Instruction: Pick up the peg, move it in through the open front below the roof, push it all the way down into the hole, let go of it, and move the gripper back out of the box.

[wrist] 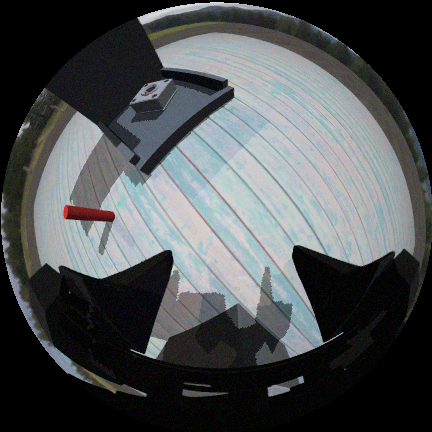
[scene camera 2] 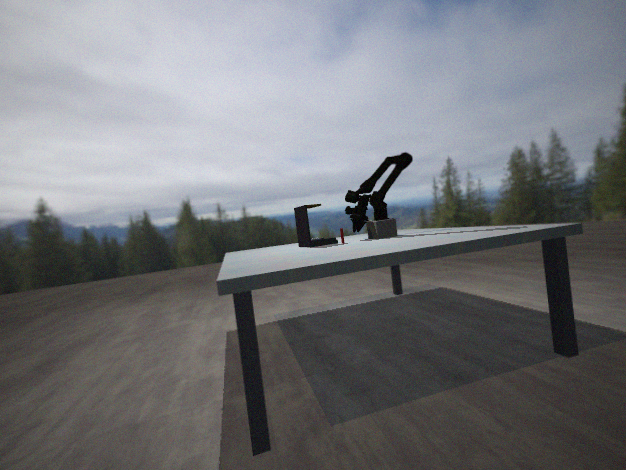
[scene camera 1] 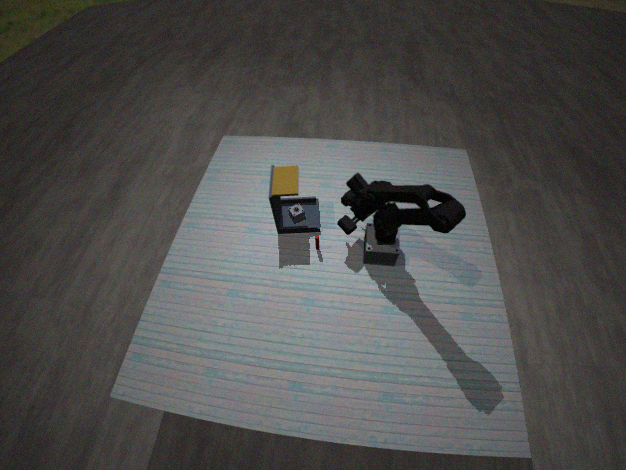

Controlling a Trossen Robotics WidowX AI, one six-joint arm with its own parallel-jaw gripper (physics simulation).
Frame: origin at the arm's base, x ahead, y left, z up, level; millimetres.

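Seen in the pictures: gripper, fingertip midpoint: (wrist: 234, 255) (scene camera 2: 355, 232) (scene camera 1: 351, 222); arm's base at its link origin: (scene camera 2: 381, 219) (scene camera 1: 385, 236).
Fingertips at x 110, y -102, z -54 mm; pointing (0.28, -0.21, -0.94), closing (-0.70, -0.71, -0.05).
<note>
Offsets run from my fingertips to a thing's top centre. "*": to the spot under its first point. Level surfaces: height alone.
The red peg {dx +135, dy +87, dz +35 mm} (scene camera 1: 317, 242) (scene camera 2: 341, 235) (wrist: 89, 213) stands upright on the table, outside the box and near its corner. The box {dx +214, dy -65, dz +179 mm} (scene camera 1: 312, 222) (scene camera 2: 302, 227) (wrist: 195, 112) has a dark floor, a tall dark wall and a yellow roof {* dx +243, dy -59, dz +179 mm} (scene camera 1: 285, 180) (scene camera 2: 314, 205). A light grey block {dx +222, dy -74, dz -4 mm} (scene camera 1: 296, 212) (wrist: 157, 100) with the hole in its top sits on the box floor; the hole holds no peg. My gripper (scene camera 1: 349, 203) (scene camera 2: 358, 228) (wrist: 234, 255) is open and empty, above the table between the box and the arm's base. In the wrist view the peg is beyond the left finger.
The arm's base (scene camera 1: 381, 248) (scene camera 2: 382, 228) stands on the table {dz -45 mm} (scene camera 1: 303, 354) (scene camera 2: 283, 263) (wrist: 300, 150), on the side of the gripper away from the box. Low dark rims edge the box floor. Shadows of the arm, box and peg fall on the table.
</note>
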